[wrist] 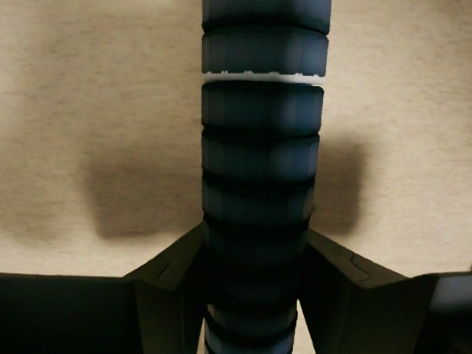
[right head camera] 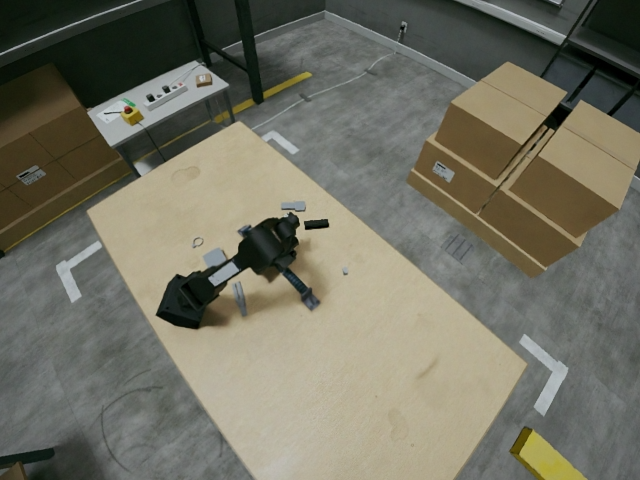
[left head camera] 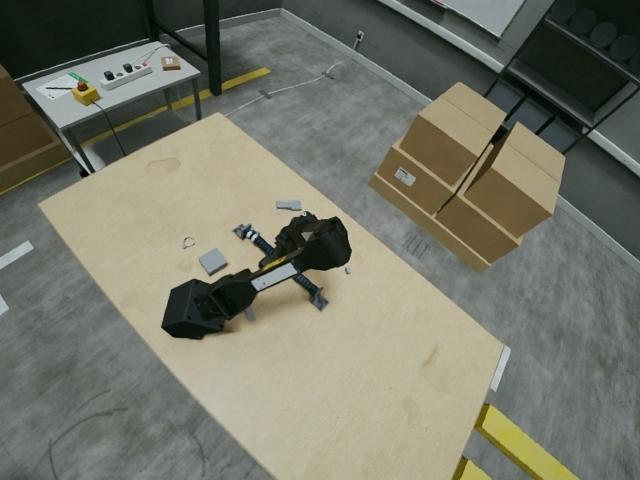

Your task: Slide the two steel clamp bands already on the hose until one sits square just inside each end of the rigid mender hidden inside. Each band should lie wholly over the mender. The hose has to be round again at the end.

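Observation:
The dark blue ribbed hose (left head camera: 309, 285) (right head camera: 295, 282) (wrist: 261, 157) lies across the table, each end at a grey holder (left head camera: 319, 299) (right head camera: 310, 300). Pale bands (left head camera: 251, 235) show on it near the far-left holder (left head camera: 241, 230) in the left head view; whether both are the steel clamp bands I cannot tell. A thin pale ring (wrist: 264, 78) shows between ribs ahead of the fingers in the wrist view. My gripper (wrist: 249, 233) is shut on the hose, one finger against each side; the arm hides this part in the head views. The mender is hidden inside.
On the table (left head camera: 361, 361) (right head camera: 336, 372) are a grey square block (left head camera: 212, 261) (right head camera: 214, 256), a loose ring (left head camera: 185, 244), a flat grey piece (left head camera: 288, 205) (right head camera: 293, 206), a black bar (right head camera: 316, 224), a small grey cube (left head camera: 347, 270) (right head camera: 345, 270) and an upright grey piece (right head camera: 239, 298).

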